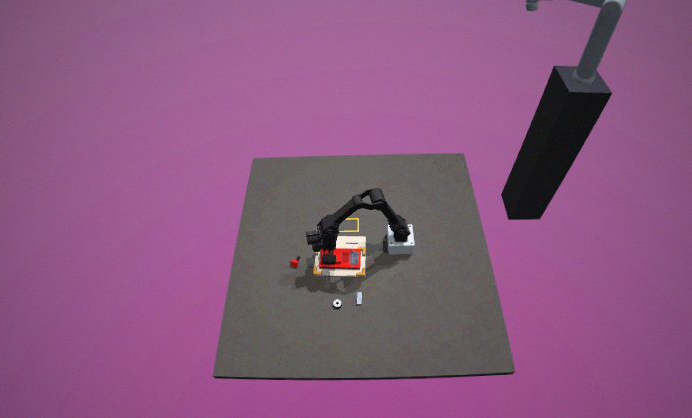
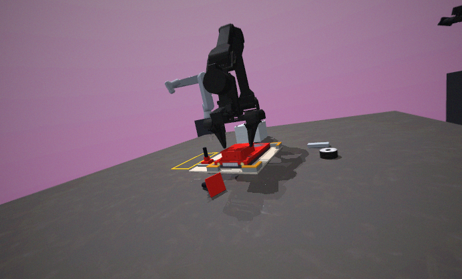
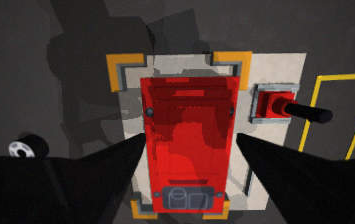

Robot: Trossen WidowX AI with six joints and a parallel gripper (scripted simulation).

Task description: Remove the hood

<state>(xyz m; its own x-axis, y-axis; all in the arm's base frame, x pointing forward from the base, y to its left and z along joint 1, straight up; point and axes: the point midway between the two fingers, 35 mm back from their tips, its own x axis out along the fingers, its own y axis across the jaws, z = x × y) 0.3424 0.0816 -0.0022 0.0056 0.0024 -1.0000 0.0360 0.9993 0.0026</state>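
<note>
Now: gripper tip 10 mm above the red hood. Round my gripper tip: black wheel (40 mm behind, 240 mm to the left, 40 mm below); grey engine block (20 mm below).
</note>
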